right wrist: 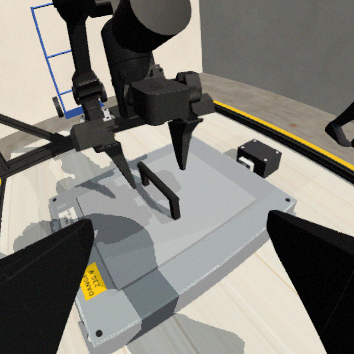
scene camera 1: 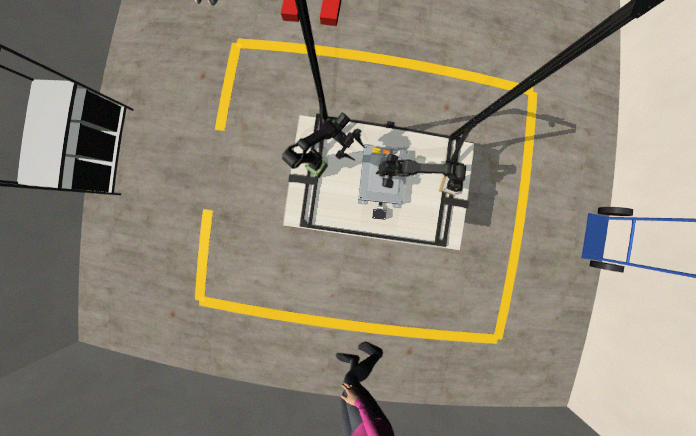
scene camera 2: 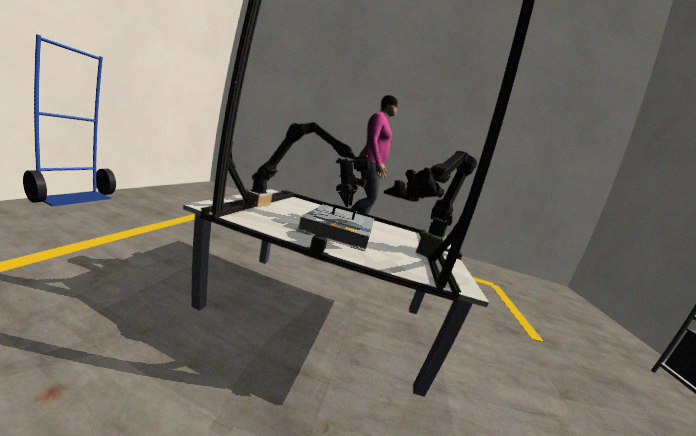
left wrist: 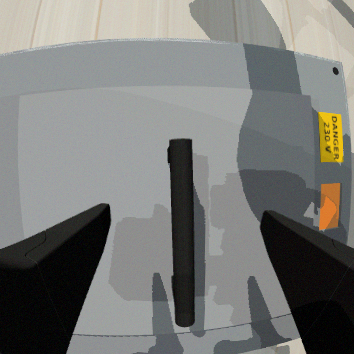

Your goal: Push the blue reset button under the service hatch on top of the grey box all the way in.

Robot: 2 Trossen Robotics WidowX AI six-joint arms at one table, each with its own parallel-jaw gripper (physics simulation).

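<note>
The grey box (scene camera 1: 364,179) (scene camera 2: 328,232) (left wrist: 125,65) (right wrist: 225,255) lies on the table. Its hatch (left wrist: 75,150) (right wrist: 215,197) lies flat in the top, with a black bar handle (left wrist: 182,225) (right wrist: 159,187) standing up from it. The blue reset button does not show in any view; the hatch covers the area beneath it. My left gripper (scene camera 2: 346,202) (left wrist: 187,216) (right wrist: 158,178) is open and empty, pointing down above the hatch, one finger on each side of the handle and apart from it. My right gripper (scene camera 1: 358,152) (scene camera 2: 387,192) (right wrist: 180,224) is open and empty, raised beside the box.
A small black box (scene camera 1: 379,212) (right wrist: 259,157) stands beside the grey box. Yellow (left wrist: 330,137) and orange (left wrist: 330,206) labels are on the box edge. A green block (scene camera 1: 319,167) (scene camera 2: 432,242) and a wooden block (scene camera 2: 260,199) sit by the arm bases. Black frame posts (scene camera 2: 505,87) rise from the table.
</note>
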